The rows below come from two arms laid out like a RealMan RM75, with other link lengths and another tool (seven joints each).
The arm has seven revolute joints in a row. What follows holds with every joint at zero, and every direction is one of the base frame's.
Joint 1 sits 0.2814 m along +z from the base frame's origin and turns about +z.
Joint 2 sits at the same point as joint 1 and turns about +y.
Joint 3 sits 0.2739 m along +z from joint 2 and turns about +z.
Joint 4 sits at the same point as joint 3 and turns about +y.
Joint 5 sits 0.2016 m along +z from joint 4 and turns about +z.
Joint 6 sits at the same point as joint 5 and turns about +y.
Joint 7 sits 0.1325 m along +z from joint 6 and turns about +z.
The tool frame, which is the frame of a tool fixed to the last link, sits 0.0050 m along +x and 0.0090 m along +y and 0.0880 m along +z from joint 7; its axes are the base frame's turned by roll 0.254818, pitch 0.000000 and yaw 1.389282 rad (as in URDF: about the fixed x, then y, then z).
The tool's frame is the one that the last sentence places.
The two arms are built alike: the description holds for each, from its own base.
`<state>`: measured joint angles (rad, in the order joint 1, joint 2, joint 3, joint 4, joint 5, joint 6, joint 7); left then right.
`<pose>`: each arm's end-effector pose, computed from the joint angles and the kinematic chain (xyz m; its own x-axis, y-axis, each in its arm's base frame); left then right.
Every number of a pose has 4 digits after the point.
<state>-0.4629 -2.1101 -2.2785 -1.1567 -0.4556 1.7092 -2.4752 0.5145 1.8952 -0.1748 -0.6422 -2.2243 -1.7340 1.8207</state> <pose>-0.3268 0.3059 -0.0092 0.9369 -0.1171 -0.3294 -0.2098 -0.9420 -0.2619 0.3019 0.3602 0.0883 -0.7672 -0.6256 -0.1413 -0.6131 0.6507 0.4479</pose>
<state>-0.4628 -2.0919 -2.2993 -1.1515 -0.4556 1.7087 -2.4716 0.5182 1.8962 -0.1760 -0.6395 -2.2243 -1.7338 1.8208</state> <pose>-0.3329 0.3085 0.0000 0.9359 -0.1005 -0.3378 -0.2017 -0.9387 -0.2795 0.3003 0.3609 0.0872 -0.7654 -0.6287 -0.1376 -0.6142 0.6499 0.4476</pose>
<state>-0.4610 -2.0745 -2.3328 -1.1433 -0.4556 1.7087 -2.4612 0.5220 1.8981 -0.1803 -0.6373 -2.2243 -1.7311 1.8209</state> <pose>-0.3397 0.3103 0.0099 0.9371 -0.0791 -0.3399 -0.1888 -0.9340 -0.3033 0.2988 0.3619 0.0854 -0.7636 -0.6315 -0.1349 -0.6161 0.6499 0.4451</pose>
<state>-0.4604 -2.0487 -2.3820 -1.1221 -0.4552 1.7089 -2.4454 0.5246 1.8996 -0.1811 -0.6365 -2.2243 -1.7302 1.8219</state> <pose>-0.3495 0.3117 0.0229 0.9401 -0.0473 -0.3377 -0.1666 -0.9278 -0.3337 0.2977 0.3625 0.0845 -0.7629 -0.6328 -0.1325 -0.6162 0.6497 0.4451</pose>
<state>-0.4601 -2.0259 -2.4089 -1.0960 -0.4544 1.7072 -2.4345 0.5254 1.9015 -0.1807 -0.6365 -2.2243 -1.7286 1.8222</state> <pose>-0.3575 0.3113 0.0313 0.9411 -0.0259 -0.3373 -0.1496 -0.9261 -0.3464 0.2973 0.3629 0.0838 -0.7634 -0.6323 -0.1317 -0.6153 0.6500 0.4460</pose>
